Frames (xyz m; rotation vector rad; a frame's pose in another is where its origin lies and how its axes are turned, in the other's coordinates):
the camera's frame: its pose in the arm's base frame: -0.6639 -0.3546 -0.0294 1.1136 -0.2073 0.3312
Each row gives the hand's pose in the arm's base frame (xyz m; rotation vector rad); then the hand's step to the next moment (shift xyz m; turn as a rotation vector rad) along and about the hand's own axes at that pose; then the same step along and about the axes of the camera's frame.
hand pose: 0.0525 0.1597 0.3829 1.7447 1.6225 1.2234
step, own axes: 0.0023 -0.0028 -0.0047 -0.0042 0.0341 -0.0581
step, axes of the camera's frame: -0.0048 0.0033 -0.0012 -0.0132 0.0478 0.0458
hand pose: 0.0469 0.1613 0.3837 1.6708 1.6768 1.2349
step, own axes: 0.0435 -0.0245 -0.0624 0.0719 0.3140 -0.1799
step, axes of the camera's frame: -0.0553 0.0553 -0.0167 0.1226 0.2976 0.1804
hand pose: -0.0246 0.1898 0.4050 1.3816 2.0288 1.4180
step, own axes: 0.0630 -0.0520 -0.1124 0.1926 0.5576 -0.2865
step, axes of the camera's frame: -0.1209 0.0652 0.0212 0.2212 0.5620 0.2557
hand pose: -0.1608 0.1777 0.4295 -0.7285 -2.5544 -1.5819
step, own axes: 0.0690 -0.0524 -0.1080 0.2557 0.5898 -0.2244
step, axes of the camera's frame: -0.1022 0.0261 0.0897 0.2117 0.6208 0.1828
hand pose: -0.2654 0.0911 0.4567 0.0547 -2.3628 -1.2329
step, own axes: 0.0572 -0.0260 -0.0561 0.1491 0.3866 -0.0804
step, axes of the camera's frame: -0.0314 0.0069 0.0779 0.1235 0.4002 0.0526
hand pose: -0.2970 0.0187 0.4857 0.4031 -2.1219 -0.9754
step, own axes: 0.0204 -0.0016 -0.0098 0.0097 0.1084 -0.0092
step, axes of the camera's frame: -0.0043 0.0066 0.0213 0.0420 0.0994 -0.0167
